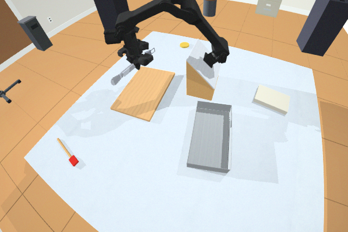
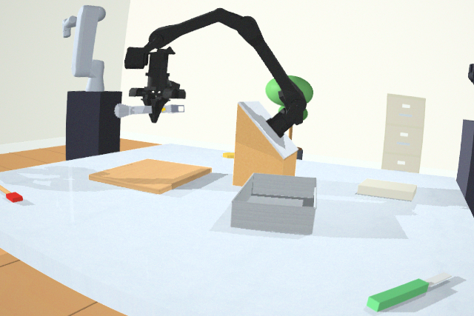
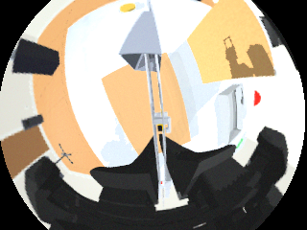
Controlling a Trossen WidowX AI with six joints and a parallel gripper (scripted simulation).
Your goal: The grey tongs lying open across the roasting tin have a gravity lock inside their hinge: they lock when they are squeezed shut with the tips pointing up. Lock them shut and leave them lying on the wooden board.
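Now: gripper tip 150 mm above the wooden board. Also, from my gripper tip: grey roasting tin: 400 mm to the left, 190 mm ahead, 130 mm below; cream block: 700 mm to the left, 140 mm below, 100 mm behind.
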